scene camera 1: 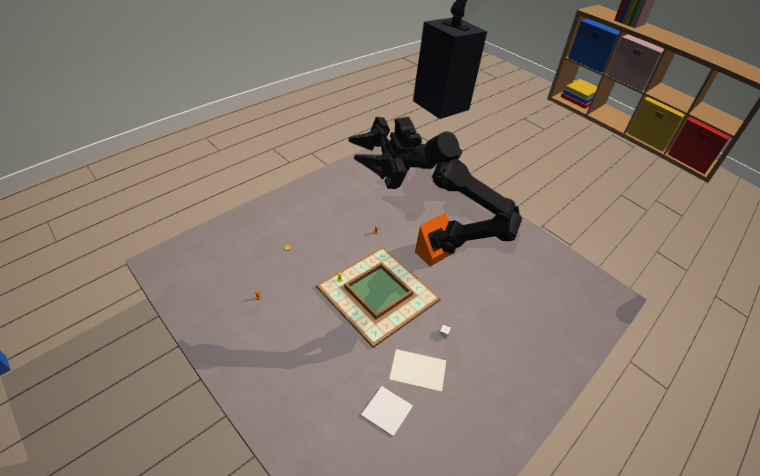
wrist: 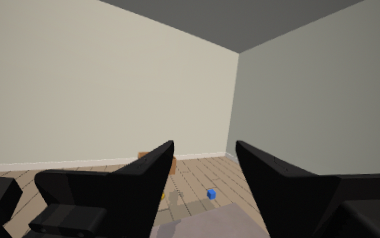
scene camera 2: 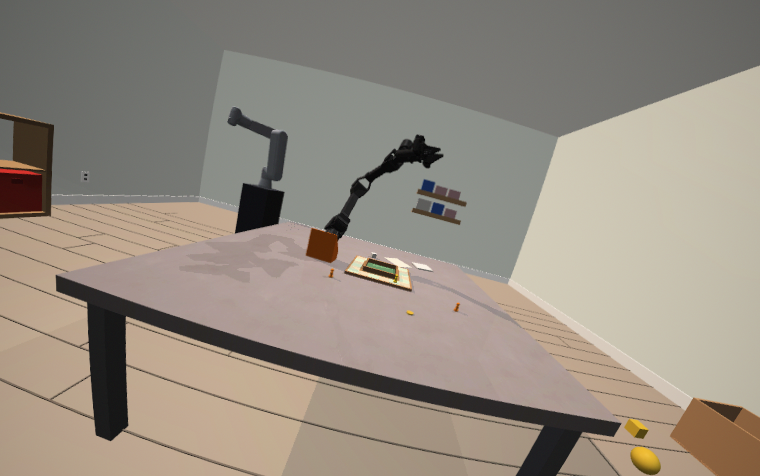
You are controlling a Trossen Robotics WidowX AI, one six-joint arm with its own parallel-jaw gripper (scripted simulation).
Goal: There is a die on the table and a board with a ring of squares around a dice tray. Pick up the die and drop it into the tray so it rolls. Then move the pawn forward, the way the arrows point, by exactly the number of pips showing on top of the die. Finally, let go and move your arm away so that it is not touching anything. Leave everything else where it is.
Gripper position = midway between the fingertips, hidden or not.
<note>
My gripper [scene camera 1: 351, 147] is open and holds nothing. Further things: a green dice tray [scene camera 1: 378, 290].
My gripper is seen too in the wrist view [wrist: 204, 145].
</note>
